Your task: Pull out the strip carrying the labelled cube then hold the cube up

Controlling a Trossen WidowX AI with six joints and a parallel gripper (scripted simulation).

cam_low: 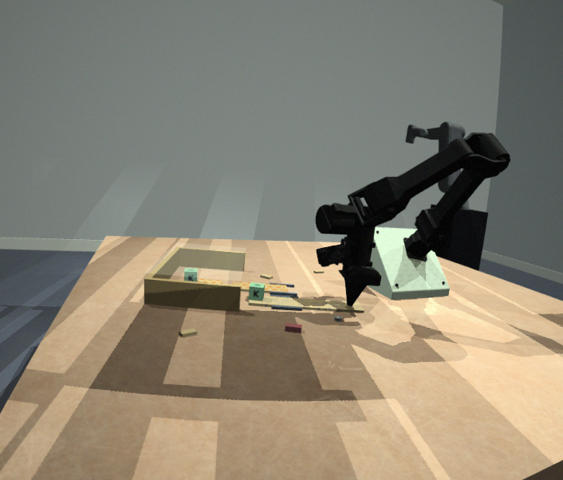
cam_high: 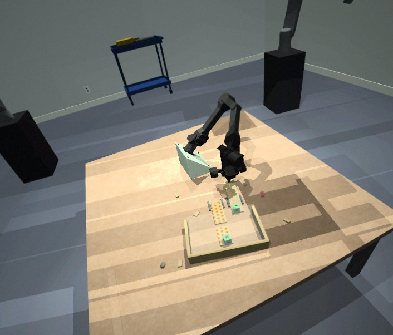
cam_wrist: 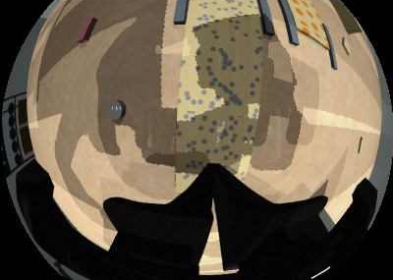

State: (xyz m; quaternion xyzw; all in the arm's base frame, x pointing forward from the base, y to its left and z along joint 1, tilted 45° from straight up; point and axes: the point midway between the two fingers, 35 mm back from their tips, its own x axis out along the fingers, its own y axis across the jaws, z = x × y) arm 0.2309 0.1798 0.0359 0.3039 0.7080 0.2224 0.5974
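Now: the small grey disc 70 mm to the left of my gripper tip and 50 mm ahead of it. From my gripper tip the other things lie so: pink block 150 mm ahead, 120 mm to the left; then grey pebble 430 mm to the right, 350 mm ahead.
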